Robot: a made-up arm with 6 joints.
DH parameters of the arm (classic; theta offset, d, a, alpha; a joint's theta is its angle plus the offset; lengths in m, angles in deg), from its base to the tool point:
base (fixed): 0 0.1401 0 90
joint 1: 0 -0.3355 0.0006 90
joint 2: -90 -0.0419 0.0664 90
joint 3: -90 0.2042 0.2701 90
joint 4: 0 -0.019 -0.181 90
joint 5: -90 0.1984 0.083 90
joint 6: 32.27 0 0.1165 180
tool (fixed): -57.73 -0.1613 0 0
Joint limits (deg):
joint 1: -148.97..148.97
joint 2: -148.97..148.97
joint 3: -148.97..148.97
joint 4: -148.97..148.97
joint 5: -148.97..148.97
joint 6: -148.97..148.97
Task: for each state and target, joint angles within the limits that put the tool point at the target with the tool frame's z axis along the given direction. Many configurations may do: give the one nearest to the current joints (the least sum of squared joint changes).
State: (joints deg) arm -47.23 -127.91 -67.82 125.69 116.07 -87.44
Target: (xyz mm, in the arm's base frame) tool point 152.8 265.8 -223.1 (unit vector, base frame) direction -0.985 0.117 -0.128
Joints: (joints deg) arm -67.49 -126.91 -115.73 139.65 112.62 -88.98
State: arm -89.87 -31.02 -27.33 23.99 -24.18 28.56
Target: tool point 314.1 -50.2 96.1 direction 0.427 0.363 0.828
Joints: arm -70.60 15.64 -58.43 74.05 -42.10 42.23
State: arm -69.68 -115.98 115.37 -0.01 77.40 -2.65
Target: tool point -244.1 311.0 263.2 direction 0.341 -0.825 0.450
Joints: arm -89.30 -144.45 109.83 8.78 39.92 3.79
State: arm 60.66 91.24 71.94 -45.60 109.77 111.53
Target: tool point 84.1 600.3 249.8 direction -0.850 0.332 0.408
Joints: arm 95.02 113.56 112.56 -86.92 119.83 98.35
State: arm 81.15 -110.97 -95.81 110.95 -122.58 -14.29
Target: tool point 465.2 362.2 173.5 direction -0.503 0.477 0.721
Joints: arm 79.61 -72.97 -135.35 78.71 -130.52 -7.10
